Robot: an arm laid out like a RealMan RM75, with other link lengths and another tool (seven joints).
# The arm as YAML. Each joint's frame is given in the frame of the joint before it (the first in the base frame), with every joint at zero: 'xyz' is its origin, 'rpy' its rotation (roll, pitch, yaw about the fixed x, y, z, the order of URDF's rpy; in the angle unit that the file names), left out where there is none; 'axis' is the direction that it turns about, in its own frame. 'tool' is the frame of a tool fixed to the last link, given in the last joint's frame.
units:
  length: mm
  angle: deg
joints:
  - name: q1
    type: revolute
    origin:
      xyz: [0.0, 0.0, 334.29]
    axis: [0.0, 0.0, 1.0]
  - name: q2
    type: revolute
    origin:
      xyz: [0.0, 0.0, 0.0]
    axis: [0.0, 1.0, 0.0]
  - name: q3
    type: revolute
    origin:
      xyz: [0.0, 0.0, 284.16]
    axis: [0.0, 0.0, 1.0]
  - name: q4
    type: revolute
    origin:
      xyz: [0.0, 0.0, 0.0]
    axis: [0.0, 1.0, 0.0]
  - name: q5
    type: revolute
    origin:
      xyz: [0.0, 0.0, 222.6]
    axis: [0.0, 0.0, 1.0]
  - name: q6
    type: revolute
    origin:
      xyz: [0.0, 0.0, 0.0]
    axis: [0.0, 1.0, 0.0]
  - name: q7
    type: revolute
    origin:
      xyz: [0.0, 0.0, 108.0]
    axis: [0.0, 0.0, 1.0]
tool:
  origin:
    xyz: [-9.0, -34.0, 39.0]
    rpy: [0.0, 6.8, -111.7]
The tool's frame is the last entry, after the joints.
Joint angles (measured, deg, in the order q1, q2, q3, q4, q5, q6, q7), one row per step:
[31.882 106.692 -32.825 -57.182 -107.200 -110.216 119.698]
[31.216 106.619 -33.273 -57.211 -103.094 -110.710 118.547]
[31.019 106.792 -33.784 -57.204 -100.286 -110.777 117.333]
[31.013 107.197 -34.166 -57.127 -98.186 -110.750 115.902]
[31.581 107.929 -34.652 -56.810 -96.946 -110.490 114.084]
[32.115 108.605 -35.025 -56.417 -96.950 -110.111 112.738]
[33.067 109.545 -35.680 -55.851 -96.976 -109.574 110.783]
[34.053 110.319 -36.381 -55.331 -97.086 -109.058 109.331]
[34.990 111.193 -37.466 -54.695 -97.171 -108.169 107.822]
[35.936 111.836 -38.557 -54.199 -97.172 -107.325 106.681]
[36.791 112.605 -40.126 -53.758 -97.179 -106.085 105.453]
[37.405 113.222 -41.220 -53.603 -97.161 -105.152 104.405]
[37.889 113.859 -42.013 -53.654 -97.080 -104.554 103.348]
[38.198 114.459 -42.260 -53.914 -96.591 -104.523 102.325]
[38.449 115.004 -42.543 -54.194 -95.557 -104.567 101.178]
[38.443 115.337 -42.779 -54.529 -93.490 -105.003 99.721]
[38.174 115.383 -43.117 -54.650 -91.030 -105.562 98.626]
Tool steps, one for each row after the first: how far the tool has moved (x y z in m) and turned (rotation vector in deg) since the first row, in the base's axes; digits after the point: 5 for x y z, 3 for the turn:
[-0.00631 -0.00268 0.00409 1.345 2.503 2.810]
[-0.01270 -0.00306 0.00523 2.447 4.174 5.210]
[-0.01868 -0.00284 0.00436 3.460 5.555 7.442]
[-0.02664 -0.00010 -0.00055 4.172 6.573 9.827]
[-0.03108 0.00253 -0.00680 4.329 6.826 11.039]
[-0.03901 0.00682 -0.01604 4.456 7.102 13.006]
[-0.04693 0.01101 -0.02453 4.322 7.274 14.637]
[-0.05491 0.01538 -0.03502 4.095 7.390 16.103]
[-0.06311 0.01959 -0.04361 3.840 7.382 17.457]
[-0.07159 0.02371 -0.05432 3.515 7.145 18.752]
[-0.07835 0.02646 -0.06179 3.503 6.913 19.900]
[-0.08475 0.02797 -0.06791 3.627 6.822 21.179]
[-0.09075 0.02789 -0.07094 4.073 7.278 22.654]
[-0.09750 0.02742 -0.07265 4.792 8.119 24.391]
[-0.10426 0.02549 -0.07074 6.057 9.641 26.658]
[-0.10858 0.02279 -0.06719 7.184 11.416 28.462]

